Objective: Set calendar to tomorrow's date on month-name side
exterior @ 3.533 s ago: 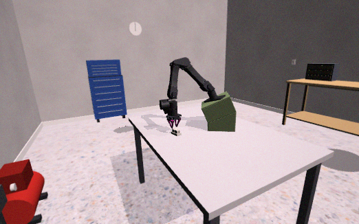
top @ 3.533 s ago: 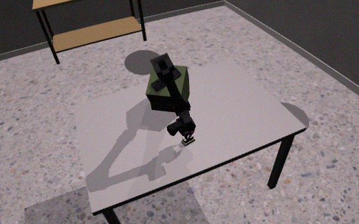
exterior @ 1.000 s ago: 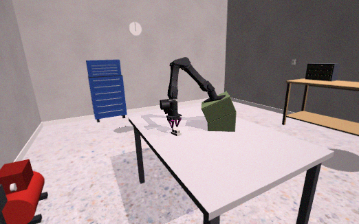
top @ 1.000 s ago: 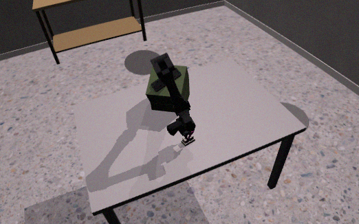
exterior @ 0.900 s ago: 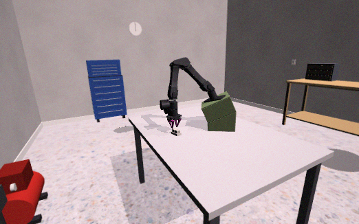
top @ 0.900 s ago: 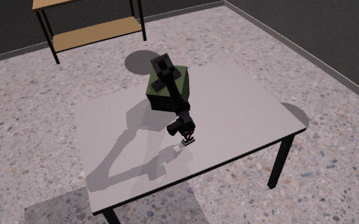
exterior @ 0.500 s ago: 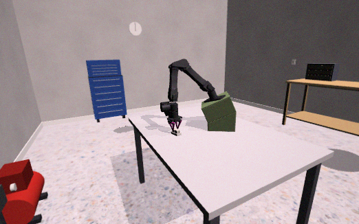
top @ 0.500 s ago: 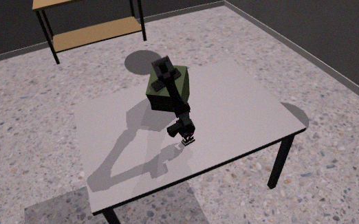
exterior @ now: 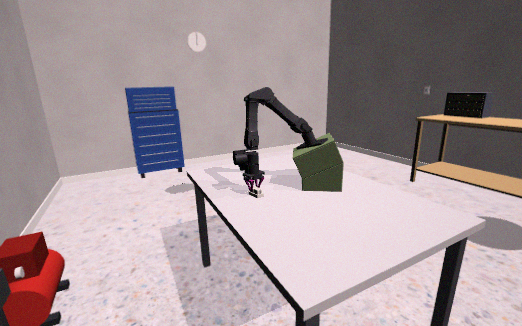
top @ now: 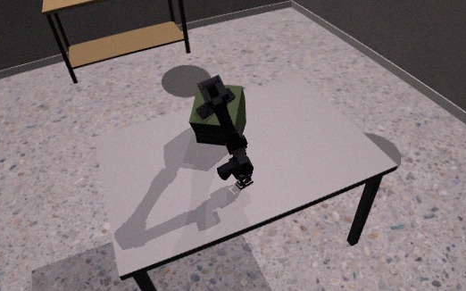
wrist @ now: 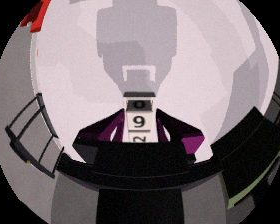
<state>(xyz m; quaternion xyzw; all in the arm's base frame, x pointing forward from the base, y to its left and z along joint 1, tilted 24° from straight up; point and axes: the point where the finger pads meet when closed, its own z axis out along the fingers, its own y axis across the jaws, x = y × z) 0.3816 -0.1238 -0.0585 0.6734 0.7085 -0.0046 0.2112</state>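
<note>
Now: the white cube right at my hand. Also, from my hand: calendar tray 20 mm to the left, 20 mm below.
</note>
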